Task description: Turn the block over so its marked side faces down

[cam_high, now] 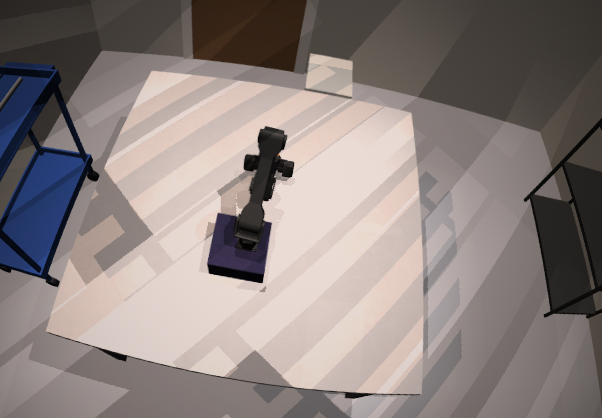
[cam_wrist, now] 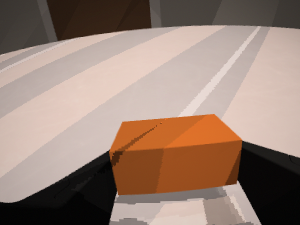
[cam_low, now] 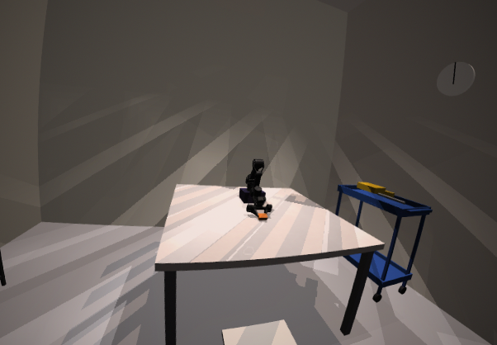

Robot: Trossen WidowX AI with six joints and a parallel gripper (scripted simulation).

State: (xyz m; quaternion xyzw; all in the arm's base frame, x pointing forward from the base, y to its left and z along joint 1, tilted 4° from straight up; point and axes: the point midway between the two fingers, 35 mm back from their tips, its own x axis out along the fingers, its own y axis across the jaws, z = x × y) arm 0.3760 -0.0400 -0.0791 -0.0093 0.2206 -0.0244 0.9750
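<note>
My gripper tip is now 10 mm above the orange block.
</note>
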